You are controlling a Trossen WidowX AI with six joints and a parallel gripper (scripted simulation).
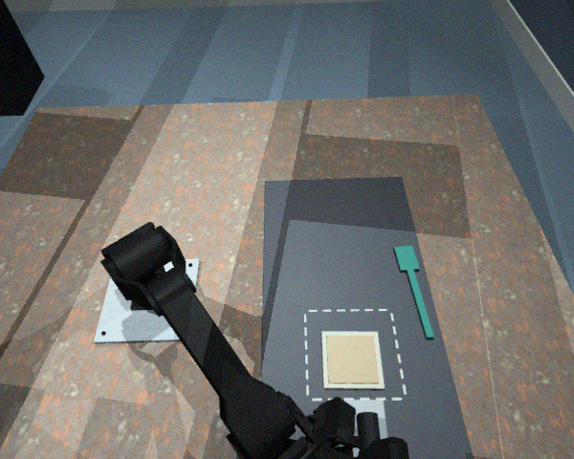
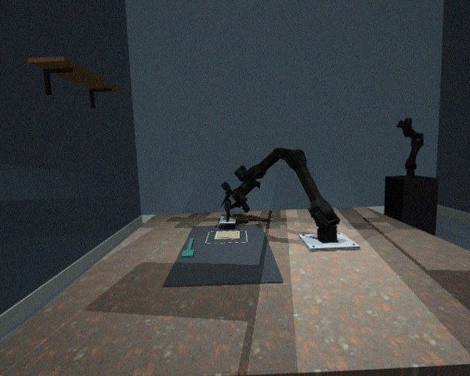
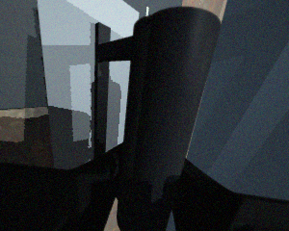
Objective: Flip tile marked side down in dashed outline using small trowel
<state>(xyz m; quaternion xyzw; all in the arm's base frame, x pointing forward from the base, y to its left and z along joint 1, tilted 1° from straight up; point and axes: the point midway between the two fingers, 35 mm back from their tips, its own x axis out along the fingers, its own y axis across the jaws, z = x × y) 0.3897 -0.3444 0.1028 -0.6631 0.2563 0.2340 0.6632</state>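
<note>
Now: gripper tip 350 mm to the right of the grey mat, 100 mm above it and 20 mm past it. Round my gripper tip: dark trowel 30 mm behind, 10 mm below; tile 200 mm to the left, 80 mm below, 20 mm behind; green spatula-shaped tool 370 mm to the left, 120 mm ahead, 80 mm below.
</note>
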